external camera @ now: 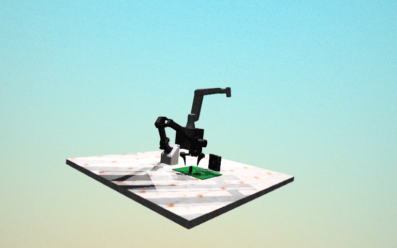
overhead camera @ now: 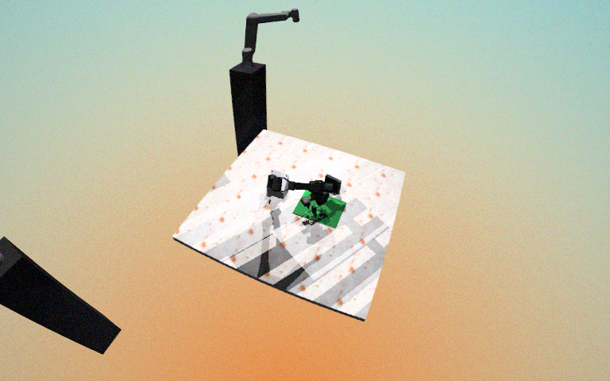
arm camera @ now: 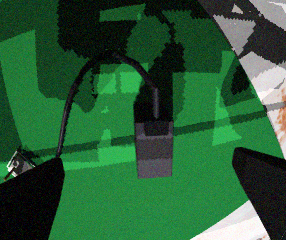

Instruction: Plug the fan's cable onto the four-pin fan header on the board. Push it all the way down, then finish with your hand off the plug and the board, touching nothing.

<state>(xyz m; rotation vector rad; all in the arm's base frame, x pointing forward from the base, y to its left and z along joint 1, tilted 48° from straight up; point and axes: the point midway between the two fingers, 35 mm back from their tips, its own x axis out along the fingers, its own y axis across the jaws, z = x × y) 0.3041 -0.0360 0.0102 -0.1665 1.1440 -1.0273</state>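
My gripper tip is 2 cm above the dark fan plug. Round my gripper tip: green board 6 cm below, 4 cm to the left, 3 cm ahead; then black fan 22 cm to the left, 4 cm ahead, 1 cm above.
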